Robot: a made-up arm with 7 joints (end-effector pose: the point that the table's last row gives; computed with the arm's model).
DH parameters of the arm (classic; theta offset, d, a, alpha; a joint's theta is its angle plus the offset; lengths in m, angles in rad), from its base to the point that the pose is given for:
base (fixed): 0 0 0 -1.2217
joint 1: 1.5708 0 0 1.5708
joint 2: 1.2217 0 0 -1.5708
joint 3: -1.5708 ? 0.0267 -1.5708
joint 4: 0 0 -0.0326 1.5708
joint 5: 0 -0.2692 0 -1.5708
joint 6: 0 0 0 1.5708
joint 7: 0 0 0 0
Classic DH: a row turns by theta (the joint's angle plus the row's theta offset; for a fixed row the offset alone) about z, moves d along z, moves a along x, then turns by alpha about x.
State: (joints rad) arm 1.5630 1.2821 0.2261 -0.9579 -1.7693 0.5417 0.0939
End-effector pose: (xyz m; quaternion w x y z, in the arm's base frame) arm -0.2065 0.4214 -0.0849 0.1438 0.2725 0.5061 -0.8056
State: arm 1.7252 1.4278 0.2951 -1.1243 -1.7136 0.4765 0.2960
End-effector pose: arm -0.1517 0.4267 -0.0828 0.1970 0.2993 0.4181 -0.8347
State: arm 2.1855 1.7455 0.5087 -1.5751 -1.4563 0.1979 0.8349
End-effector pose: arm -0.0712 0.3633 -0.1511 0.4959 0.1566 0.1829 -0.8343
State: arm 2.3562 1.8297 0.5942 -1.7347 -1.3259 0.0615 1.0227
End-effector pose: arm -0.0714 0.3200 -0.1787 0.6287 0.0329 0.1366 -0.7649
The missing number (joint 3, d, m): -0.2373
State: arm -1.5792 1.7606 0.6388 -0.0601 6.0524 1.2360 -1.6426
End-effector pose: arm 0.0744 0.4692 0.1803 0.9126 0.3451 -0.1954 -0.0995
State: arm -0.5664 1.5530 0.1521 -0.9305 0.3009 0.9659 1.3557
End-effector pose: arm 0.2508 0.3779 0.1551 0.4490 0.1848 -0.6196 0.6167
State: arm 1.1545 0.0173 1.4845 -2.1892 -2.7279 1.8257 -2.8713
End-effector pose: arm -0.1626 0.2346 -0.0177 0.0648 0.4346 -0.7561 -0.4851
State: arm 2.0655 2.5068 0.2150 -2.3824 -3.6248 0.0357 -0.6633
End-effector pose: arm -0.0410 0.1062 -0.2162 0.9044 -0.2637 0.3332 0.0392
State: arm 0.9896 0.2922 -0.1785 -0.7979 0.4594 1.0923 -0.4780
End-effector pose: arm -0.2664 0.0823 -0.4027 0.8222 -0.1517 0.5472 0.0403
